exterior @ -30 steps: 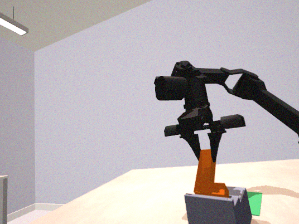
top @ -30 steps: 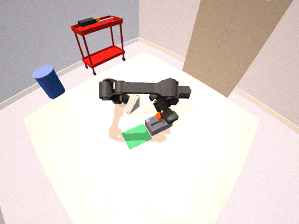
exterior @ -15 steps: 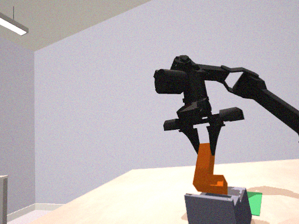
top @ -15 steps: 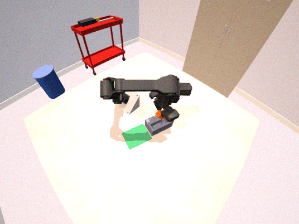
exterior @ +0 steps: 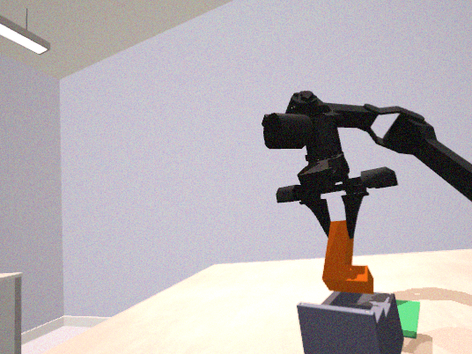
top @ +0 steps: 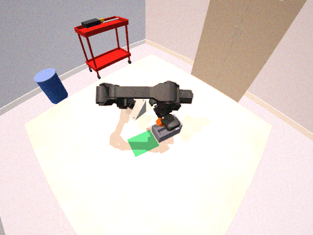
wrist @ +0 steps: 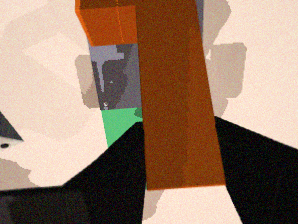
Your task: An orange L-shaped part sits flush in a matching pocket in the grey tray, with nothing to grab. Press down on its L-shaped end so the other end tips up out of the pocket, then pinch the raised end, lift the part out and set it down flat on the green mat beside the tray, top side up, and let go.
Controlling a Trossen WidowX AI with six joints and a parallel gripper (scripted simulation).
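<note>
Now: the green mat 170 mm below my gripper tip, 90 mm to the right of it and 50 mm behind it. From my gripper tip the other things lie so: orange L-shaped part: 40 mm to the left, 30 mm below.
</note>
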